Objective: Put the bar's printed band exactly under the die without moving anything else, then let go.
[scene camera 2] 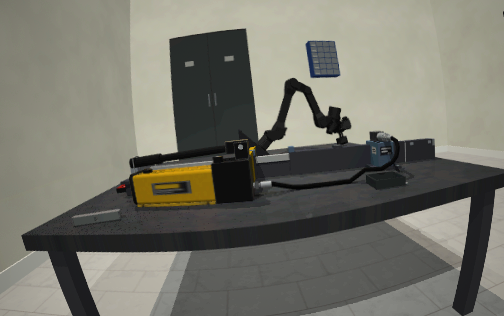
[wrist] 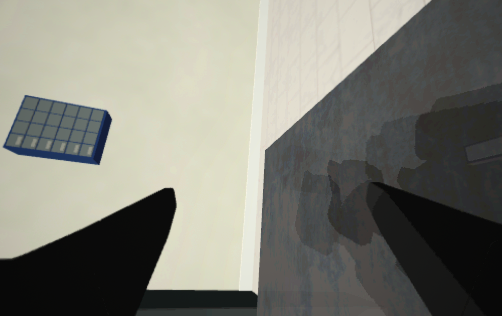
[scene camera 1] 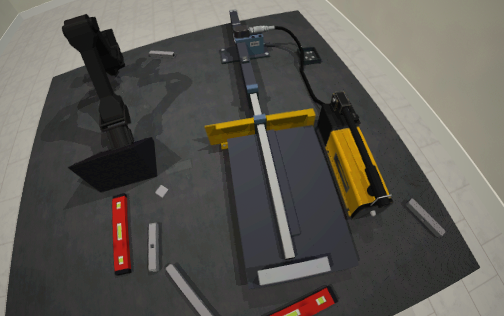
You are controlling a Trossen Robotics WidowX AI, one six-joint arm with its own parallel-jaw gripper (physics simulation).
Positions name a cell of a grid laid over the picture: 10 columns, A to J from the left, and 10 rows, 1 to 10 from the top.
Labels:
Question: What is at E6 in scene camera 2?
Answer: A yellow and black power unit.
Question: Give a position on a pale grey bar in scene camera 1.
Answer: F6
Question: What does the gripper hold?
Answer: Nothing.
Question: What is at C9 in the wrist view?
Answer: The gripper.

